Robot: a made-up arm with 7 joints. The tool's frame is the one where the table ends. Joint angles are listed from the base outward.
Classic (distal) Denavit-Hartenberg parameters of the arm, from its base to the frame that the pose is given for. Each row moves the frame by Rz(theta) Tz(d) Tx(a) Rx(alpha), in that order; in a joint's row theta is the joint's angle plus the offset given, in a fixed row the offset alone. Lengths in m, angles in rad.
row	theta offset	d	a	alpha
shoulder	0	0.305	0	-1.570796
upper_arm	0	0	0	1.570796
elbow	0	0.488	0.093	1.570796
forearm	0	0	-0.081	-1.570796
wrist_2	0	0.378	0	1.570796
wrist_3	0	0	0.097	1.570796
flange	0	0	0	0
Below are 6 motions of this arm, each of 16 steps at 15 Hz.
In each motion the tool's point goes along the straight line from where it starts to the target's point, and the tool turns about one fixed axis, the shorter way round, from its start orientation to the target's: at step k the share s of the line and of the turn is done. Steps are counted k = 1, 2, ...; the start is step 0. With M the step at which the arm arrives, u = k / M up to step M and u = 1 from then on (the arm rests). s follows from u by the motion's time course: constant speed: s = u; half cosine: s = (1 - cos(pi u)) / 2; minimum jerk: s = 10 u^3 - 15 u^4 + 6 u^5.
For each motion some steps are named. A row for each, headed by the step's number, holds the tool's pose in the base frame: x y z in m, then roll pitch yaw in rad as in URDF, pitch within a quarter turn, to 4 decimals.
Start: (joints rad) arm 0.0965 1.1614 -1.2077 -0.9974 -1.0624 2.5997 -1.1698
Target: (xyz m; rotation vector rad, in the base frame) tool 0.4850 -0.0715 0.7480 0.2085 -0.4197 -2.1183
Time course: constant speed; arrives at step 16
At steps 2, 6, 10, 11, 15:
2: 0.8170 -0.2308 0.4820 -0.2533 1.1627 -1.6639
6: 0.7221 -0.1853 0.5580 -0.0823 0.8037 -1.7463
10: 0.6273 -0.1398 0.6340 0.0810 0.4572 -1.8756
11: 0.6036 -0.1284 0.6530 0.1251 0.3736 -1.9140
15: 0.5087 -0.0829 0.7290 0.3258 0.0591 -2.0974

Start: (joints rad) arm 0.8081 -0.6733 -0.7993 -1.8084 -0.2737 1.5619 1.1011
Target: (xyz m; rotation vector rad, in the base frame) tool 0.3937 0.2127 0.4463 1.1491 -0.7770 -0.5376
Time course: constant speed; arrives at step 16
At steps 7, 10, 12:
7: 0.3509 -0.0549 0.7067 2.5497 -0.1267 -1.0697
10: 0.3652 0.0343 0.6199 2.1607 -0.2003 -1.0215
12: 0.3747 0.0938 0.5620 1.8964 -0.2367 -0.9745

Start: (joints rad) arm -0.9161 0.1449 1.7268 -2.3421 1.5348 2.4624 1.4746
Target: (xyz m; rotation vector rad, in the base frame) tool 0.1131 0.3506 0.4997 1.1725 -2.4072 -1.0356
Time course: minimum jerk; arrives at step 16
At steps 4, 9, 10, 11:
4: 0.3677 0.2677 0.5396 2.3698 0.8027 -2.3205
9: 0.2221 0.3151 0.5168 2.3694 0.3810 -2.2858
10: 0.1912 0.3251 0.5120 2.3674 0.2915 -2.2791
11: 0.1642 0.3340 0.5077 2.3651 0.2131 -2.2733

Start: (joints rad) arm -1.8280 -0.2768 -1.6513 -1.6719 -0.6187 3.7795 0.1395
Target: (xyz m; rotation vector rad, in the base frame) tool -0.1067 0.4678 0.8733 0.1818 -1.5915 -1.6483
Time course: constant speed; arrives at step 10
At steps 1, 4, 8, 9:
1: -0.3484 0.2784 0.8834 0.6157 -1.0455 -0.8370
4: -0.2679 0.3415 0.8800 1.0823 -0.9379 -1.5483
8: -0.1604 0.4257 0.8755 1.3360 -0.6189 -2.1555
9: -0.1336 0.4468 0.8744 1.3533 -0.5281 -2.2703

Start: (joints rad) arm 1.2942 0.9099 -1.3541 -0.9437 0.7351 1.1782 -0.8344
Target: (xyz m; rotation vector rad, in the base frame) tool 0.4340 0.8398 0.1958 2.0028 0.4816 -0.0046
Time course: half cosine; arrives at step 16
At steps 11, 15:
11: 0.4714 0.7790 0.3091 2.3006 0.2882 0.5083
15: 0.4356 0.8372 0.2007 2.0815 0.2152 0.3531

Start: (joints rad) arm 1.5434 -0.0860 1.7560 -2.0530 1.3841 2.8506 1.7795
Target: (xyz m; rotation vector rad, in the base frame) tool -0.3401 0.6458 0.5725 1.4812 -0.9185 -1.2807
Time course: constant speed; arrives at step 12
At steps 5, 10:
5: -0.4376 0.2566 0.6412 2.0625 0.9140 -0.7559
10: -0.3679 0.5346 0.5921 1.6547 0.4836 -1.2682

